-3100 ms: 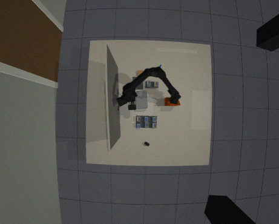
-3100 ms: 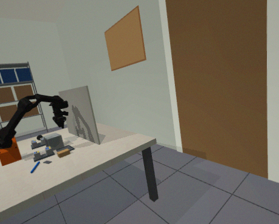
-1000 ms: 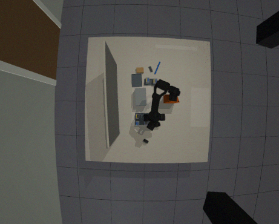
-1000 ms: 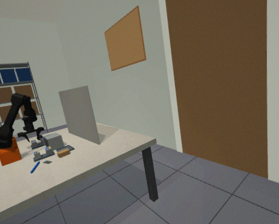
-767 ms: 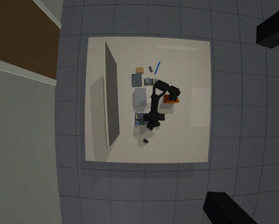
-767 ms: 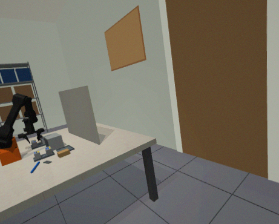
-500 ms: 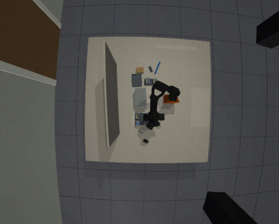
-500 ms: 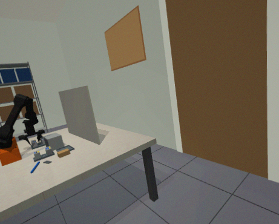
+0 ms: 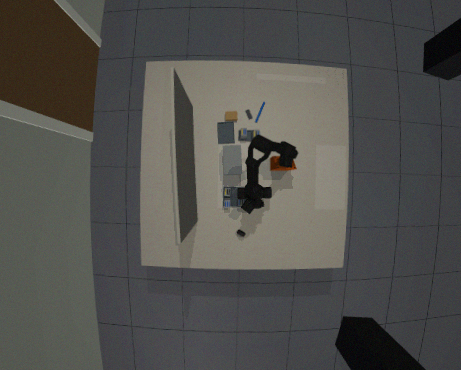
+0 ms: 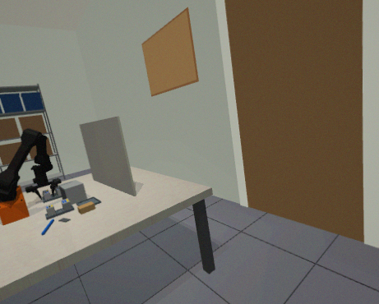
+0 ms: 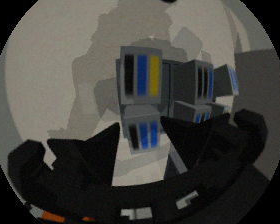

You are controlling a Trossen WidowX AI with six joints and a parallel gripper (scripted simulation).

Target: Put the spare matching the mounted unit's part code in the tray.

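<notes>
Now: gripper tip 330 mm to the left of the dark tray, 210 mm short of it and 10 mm above it. The rest, counted from my gripper tip: black cylinder 250 mm to the left, 30 mm ahead, 10 mm above; grey mounted unit 150 mm to the right, 150 mm ahead, 30 mm above; module holder 330 mm to the right, 70 mm ahead, 10 mm below.
</notes>
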